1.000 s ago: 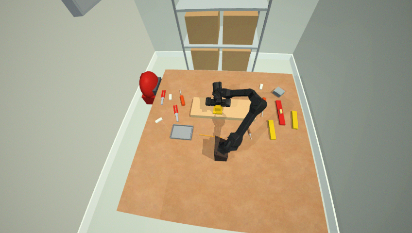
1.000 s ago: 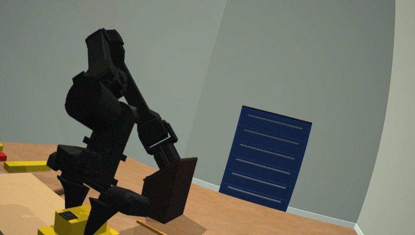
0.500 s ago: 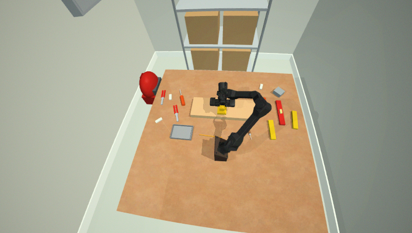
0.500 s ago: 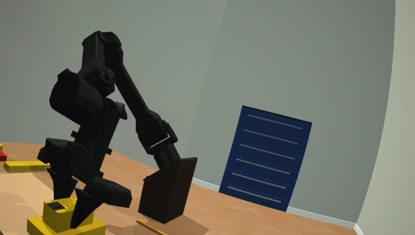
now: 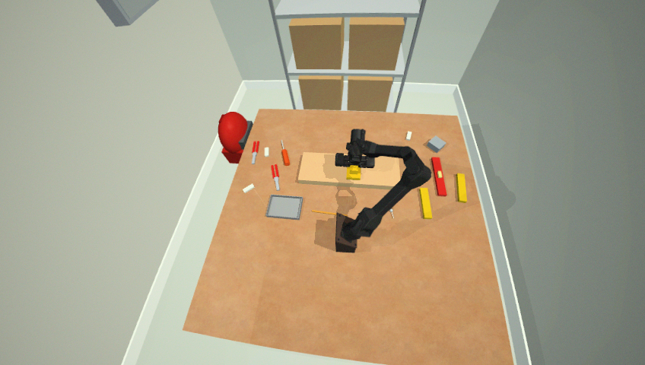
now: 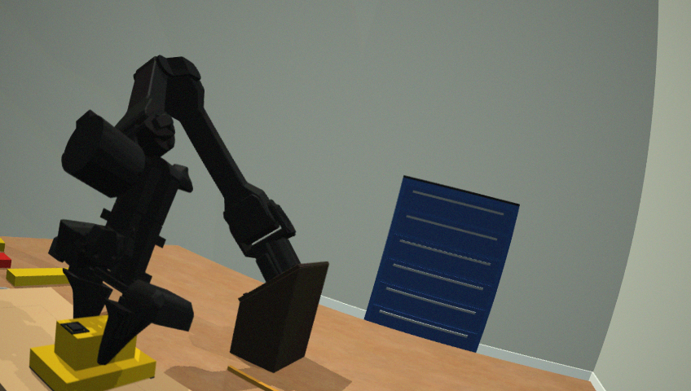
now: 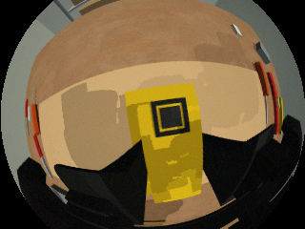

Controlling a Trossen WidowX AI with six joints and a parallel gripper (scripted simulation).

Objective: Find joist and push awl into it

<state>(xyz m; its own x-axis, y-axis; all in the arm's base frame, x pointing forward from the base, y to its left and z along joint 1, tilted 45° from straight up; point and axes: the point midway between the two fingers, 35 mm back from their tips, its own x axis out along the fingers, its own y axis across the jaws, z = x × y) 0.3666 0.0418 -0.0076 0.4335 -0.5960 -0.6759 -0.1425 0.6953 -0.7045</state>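
The grey tray lies 300 mm to the left of my gripper tip, 280 mm behind it and 50 mm below it. Round my gripper tip: red level (440 mm to the right, 70 mm ahead, 50 mm below); awl (220 mm to the right, 170 mm behind, 60 mm below); yellow stud finder (20 mm above, 10 mm ahead).
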